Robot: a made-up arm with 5 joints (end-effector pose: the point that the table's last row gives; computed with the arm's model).
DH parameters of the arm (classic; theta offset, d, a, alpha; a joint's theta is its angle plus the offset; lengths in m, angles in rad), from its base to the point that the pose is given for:
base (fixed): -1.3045 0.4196 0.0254 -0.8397
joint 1: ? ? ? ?
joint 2: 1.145 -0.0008 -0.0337 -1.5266
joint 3: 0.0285 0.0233 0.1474 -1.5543
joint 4: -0.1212 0 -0.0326 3.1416
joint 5: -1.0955 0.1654 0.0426 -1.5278
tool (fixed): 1.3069 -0.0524 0 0
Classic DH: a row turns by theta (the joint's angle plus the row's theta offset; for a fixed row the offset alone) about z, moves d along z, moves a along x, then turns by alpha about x.
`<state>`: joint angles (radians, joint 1 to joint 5).
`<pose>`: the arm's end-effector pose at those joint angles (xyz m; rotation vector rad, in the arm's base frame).
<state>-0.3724 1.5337 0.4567 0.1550 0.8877</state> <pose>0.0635 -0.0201 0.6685 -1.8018 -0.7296 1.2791</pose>
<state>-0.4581 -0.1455 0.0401 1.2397 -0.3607</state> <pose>0.0709 -0.1357 0.6102 1.4774 1.6283 0.1627</pose>
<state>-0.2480 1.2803 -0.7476 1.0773 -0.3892</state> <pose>0.0186 -0.1784 0.4198 0.9261 0.2567 1.3075</pose>
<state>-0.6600 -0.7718 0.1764 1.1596 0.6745</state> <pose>0.0916 -0.1711 0.5313 1.0820 1.3002 0.3705</pose>
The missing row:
joint 1: 1.3223 0.111 0.0181 1.7693
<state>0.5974 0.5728 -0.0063 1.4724 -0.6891</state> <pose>0.1353 -0.1891 0.5236 1.3527 2.1814 1.2277</pose>
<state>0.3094 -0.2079 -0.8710 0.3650 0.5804</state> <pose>0.0493 -0.1838 0.3944 0.8853 0.2605 0.6391</pose>
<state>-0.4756 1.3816 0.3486 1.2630 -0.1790</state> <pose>-0.0139 -0.0700 0.5921 -0.0721 0.8241 0.5910</pose>
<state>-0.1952 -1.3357 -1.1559 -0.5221 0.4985</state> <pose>-0.0478 -0.1868 0.5734 0.0130 0.8779 -0.0974</pose>
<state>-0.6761 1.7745 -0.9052 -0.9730 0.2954</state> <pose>0.0364 -0.2282 0.6107 -1.4568 -2.1587 0.3796</pose>
